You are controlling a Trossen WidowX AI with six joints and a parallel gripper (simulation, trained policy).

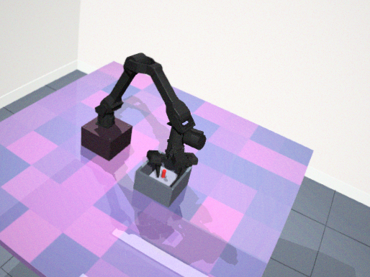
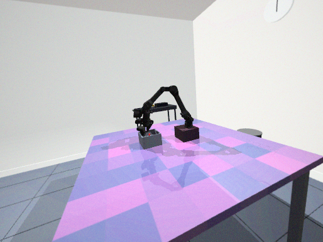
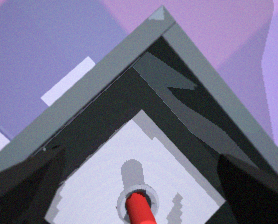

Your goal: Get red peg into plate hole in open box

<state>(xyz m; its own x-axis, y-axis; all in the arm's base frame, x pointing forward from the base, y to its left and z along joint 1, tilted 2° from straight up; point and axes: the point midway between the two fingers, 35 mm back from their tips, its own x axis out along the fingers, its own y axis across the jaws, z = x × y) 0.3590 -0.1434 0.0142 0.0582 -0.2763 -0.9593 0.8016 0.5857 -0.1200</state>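
My gripper tip is now 40 mm above the red peg, 30 mm to the right of it and 30 mm past it. Also, from my gripper tip: grey box: 60 mm below, 30 mm to the left, 30 mm behind; then pale plate: 40 mm below, 30 mm to the left, 30 mm behind.
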